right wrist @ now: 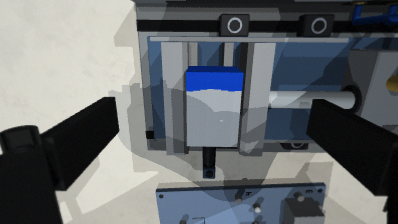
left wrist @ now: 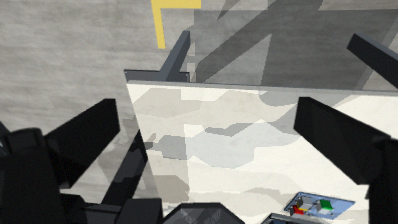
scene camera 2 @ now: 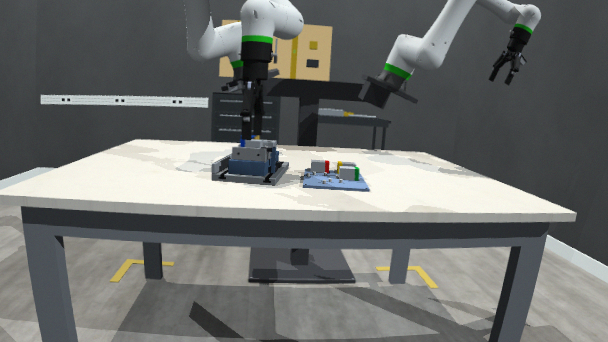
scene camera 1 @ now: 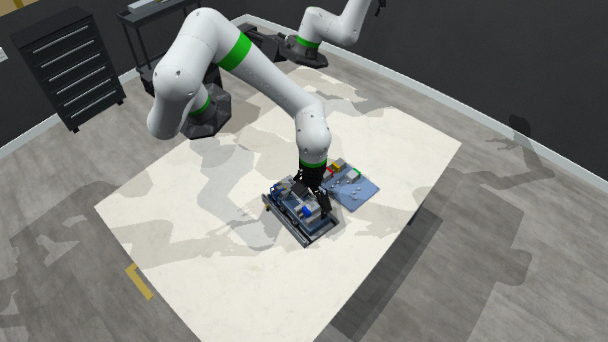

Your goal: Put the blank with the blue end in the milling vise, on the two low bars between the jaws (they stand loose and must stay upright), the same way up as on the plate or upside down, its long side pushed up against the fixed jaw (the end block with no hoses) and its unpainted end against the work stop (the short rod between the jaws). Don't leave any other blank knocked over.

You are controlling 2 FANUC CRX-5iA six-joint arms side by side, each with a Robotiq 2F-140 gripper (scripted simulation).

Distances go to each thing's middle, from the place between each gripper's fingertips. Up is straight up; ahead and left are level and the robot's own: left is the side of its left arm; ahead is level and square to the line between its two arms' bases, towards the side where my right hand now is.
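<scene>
Piston rod (right wrist: pixel 277 99), from my left hand: 111 cm to the right, 50 cm ahead, 34 cm below. Moving jaw (right wrist: pixel 256 58), from my left hand: 112 cm to the right, 55 cm ahead, 34 cm below. Blue-ended blank (right wrist: pixel 213 93), from my left hand: 113 cm to the right, 59 cm ahead, 32 cm below. My left gripper: far to the left of the blue plate (scene camera 1: pixel 343 194), far short of it, far above it.
Fixed jaw (right wrist: pixel 175 55), from my right hand (scene camera 2: pixel 252 137): 3 cm ahead, 6 cm below. Piston rod, from my right hand: 9 cm behind, 1 cm to the left, 5 cm below. Moving jaw, from my right hand: 4 cm behind, 6 cm below. My right hand: 3 cm above the blue-ended blank.
</scene>
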